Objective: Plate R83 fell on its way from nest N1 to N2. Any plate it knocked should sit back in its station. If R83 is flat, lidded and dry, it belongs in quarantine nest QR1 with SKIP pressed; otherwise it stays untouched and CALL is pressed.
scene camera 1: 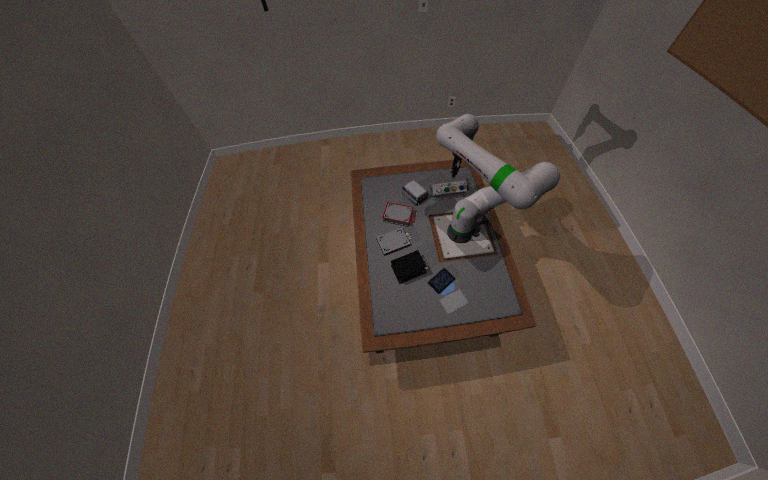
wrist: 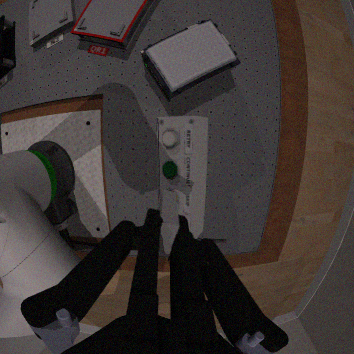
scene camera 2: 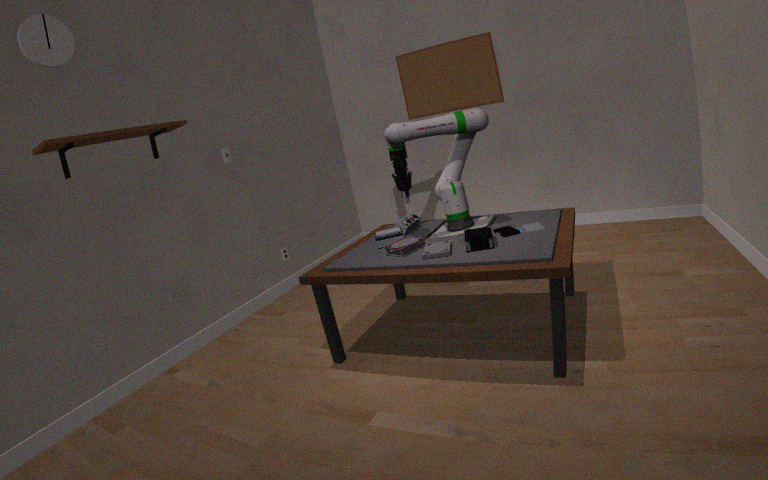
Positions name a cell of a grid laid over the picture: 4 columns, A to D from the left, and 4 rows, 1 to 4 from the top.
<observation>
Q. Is my gripper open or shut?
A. Shut.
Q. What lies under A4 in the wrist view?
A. My gripper.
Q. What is my gripper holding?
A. Nothing.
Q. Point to a button box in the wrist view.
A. C2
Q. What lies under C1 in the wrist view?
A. A black device.
</observation>
